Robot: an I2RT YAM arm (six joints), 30 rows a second.
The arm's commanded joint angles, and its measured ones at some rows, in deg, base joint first. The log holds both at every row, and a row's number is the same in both.
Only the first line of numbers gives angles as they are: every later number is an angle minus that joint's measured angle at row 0.
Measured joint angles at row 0:
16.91, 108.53, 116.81, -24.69, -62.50, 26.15
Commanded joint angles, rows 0 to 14:
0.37, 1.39, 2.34, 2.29, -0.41, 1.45
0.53, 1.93, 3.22, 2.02, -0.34, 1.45
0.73, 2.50, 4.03, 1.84, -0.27, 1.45
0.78, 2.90, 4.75, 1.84, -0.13, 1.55
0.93, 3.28, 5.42, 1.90, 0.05, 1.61
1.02, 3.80, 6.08, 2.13, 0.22, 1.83
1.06, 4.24, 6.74, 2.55, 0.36, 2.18
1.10, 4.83, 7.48, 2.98, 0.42, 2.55
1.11, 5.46, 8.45, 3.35, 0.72, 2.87
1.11, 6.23, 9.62, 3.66, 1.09, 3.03
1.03, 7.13, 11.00, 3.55, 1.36, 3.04
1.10, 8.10, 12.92, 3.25, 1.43, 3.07
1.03, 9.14, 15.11, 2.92, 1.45, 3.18
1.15, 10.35, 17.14, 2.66, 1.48, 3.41
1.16, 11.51, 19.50, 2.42, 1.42, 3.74
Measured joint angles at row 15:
1.07, 9.95, 15.61, 0.40, 1.09, 2.30
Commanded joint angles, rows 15 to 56:
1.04, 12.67, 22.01, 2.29, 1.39, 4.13
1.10, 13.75, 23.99, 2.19, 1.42, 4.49
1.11, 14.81, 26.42, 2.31, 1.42, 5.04
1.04, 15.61, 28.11, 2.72, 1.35, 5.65
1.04, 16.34, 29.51, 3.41, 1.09, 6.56
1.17, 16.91, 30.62, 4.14, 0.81, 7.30
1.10, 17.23, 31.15, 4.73, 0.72, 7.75
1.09, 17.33, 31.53, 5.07, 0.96, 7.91
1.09, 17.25, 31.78, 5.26, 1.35, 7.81
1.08, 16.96, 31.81, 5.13, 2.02, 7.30
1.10, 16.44, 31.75, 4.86, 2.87, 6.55
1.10, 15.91, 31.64, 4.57, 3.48, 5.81
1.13, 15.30, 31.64, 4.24, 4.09, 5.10
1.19, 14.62, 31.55, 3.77, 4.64, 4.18
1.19, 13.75, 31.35, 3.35, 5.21, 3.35
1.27, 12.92, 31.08, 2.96, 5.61, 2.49
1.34, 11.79, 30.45, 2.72, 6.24, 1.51
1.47, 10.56, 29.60, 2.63, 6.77, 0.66
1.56, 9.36, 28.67, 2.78, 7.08, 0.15
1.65, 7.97, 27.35, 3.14, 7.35, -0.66
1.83, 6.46, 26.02, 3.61, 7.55, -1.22
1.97, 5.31, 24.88, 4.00, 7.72, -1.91
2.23, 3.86, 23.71, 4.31, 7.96, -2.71
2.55, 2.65, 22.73, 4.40, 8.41, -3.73
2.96, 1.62, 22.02, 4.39, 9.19, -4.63
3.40, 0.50, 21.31, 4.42, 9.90, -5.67
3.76, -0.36, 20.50, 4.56, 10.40, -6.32
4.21, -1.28, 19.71, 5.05, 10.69, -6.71
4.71, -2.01, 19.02, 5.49, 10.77, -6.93
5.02, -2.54, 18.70, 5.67, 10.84, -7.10
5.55, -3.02, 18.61, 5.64, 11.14, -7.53
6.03, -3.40, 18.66, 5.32, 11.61, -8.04
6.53, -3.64, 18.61, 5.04, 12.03, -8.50
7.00, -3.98, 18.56, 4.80, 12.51, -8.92
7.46, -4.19, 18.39, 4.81, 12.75, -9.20
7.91, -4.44, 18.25, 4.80, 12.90, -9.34
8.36, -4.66, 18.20, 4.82, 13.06, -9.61
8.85, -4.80, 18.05, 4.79, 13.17, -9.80
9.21, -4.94, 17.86, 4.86, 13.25, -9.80
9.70, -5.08, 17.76, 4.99, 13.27, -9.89
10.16, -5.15, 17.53, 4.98, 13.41, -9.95
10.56, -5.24, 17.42, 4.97, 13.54, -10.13
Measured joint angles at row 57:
9.85, -4.70, 17.66, 2.98, 12.48, -9.05
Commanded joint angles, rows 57 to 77:
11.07, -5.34, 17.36, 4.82, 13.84, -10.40
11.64, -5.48, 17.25, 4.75, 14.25, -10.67
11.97, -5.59, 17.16, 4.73, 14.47, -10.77
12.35, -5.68, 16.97, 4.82, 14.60, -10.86
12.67, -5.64, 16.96, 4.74, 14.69, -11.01
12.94, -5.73, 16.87, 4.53, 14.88, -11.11
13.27, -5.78, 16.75, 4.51, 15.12, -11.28
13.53, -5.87, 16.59, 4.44, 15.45, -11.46
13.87, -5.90, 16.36, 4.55, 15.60, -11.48
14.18, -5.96, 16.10, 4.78, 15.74, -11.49
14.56, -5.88, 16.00, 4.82, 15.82, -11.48
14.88, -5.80, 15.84, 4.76, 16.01, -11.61
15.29, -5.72, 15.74, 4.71, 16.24, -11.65
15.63, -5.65, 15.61, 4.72, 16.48, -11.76
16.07, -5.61, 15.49, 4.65, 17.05, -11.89
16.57, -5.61, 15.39, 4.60, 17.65, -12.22
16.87, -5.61, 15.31, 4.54, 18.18, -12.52
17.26, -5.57, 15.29, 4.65, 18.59, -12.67
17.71, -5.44, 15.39, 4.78, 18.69, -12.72
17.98, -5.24, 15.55, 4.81, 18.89, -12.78
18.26, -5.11, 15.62, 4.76, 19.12, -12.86
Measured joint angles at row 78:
17.72, -5.38, 15.39, 2.93, 17.59, -12.06
